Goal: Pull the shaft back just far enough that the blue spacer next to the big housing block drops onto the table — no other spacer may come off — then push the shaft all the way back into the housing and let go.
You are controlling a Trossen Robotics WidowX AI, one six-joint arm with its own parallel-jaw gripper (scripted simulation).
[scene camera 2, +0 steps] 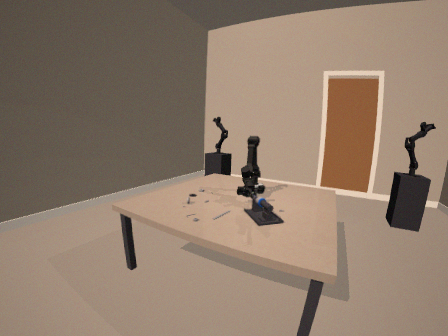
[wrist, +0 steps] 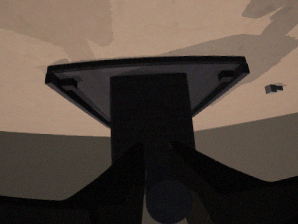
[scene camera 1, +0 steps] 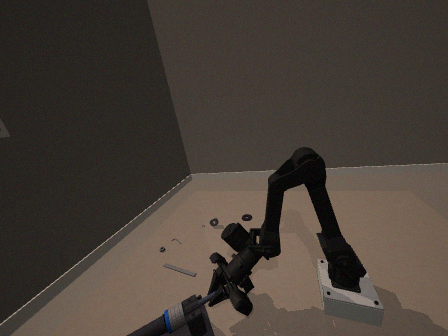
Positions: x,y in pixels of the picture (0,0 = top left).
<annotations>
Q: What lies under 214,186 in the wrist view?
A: The gripper.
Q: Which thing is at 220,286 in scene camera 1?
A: The gripper.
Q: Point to a dark base plate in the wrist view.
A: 151,100
</annotations>
